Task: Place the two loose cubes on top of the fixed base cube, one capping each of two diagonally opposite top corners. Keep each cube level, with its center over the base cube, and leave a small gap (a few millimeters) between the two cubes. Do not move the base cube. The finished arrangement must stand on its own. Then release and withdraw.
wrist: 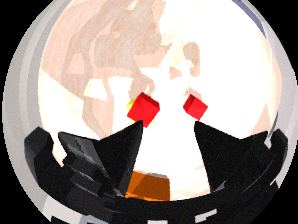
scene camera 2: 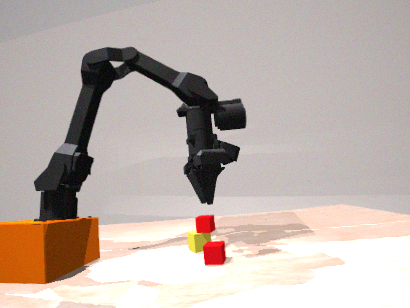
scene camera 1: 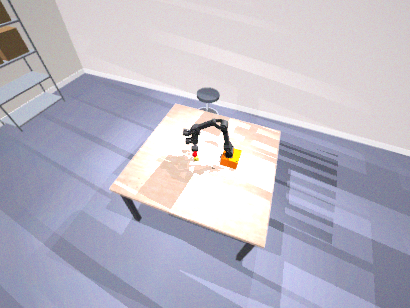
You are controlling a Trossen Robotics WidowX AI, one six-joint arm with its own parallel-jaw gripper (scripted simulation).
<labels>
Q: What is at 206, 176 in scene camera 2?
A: The gripper.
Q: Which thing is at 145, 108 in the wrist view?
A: A red cube.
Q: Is the gripper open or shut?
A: Open.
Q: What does the gripper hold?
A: Nothing.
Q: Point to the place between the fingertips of the gripper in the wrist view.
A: At 169, 124
</labels>
